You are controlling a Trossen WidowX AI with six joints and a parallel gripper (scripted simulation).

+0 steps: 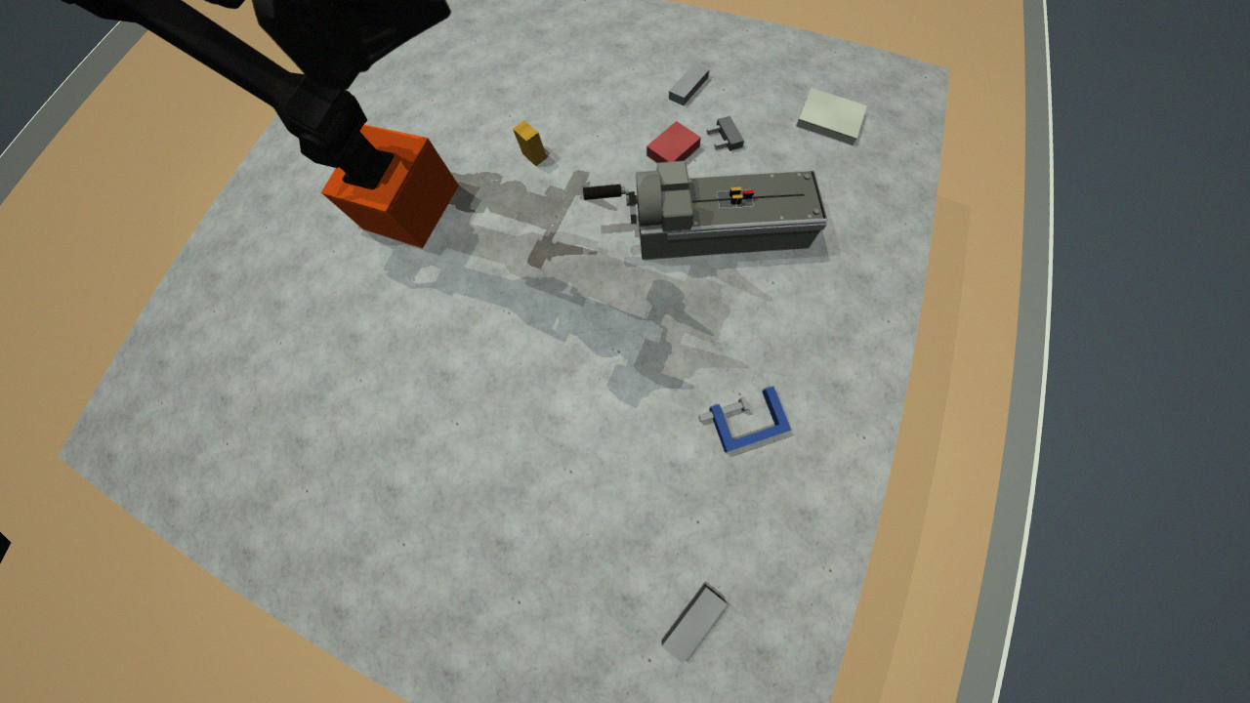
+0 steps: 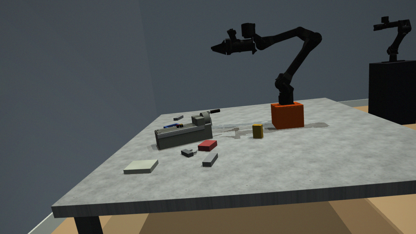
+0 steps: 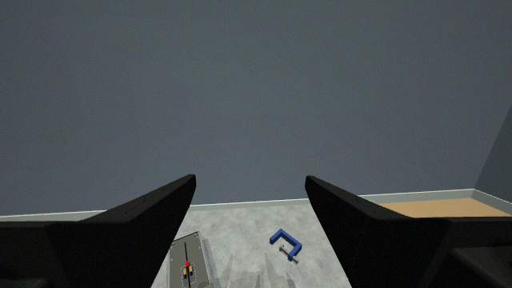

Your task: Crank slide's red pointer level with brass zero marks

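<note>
Right now the black crank handle is 31 cm below my gripper tip, 7 cm to the left of it and 1 cm ahead of it. Also, from my gripper tip: red pointer: 34 cm below, 19 cm ahead, 16 cm to the left; then yellow block: 40 cm below, 19 cm to the left, 18 cm behind; then red block: 42 cm below, 27 cm to the left, 5 cm ahead.
</note>
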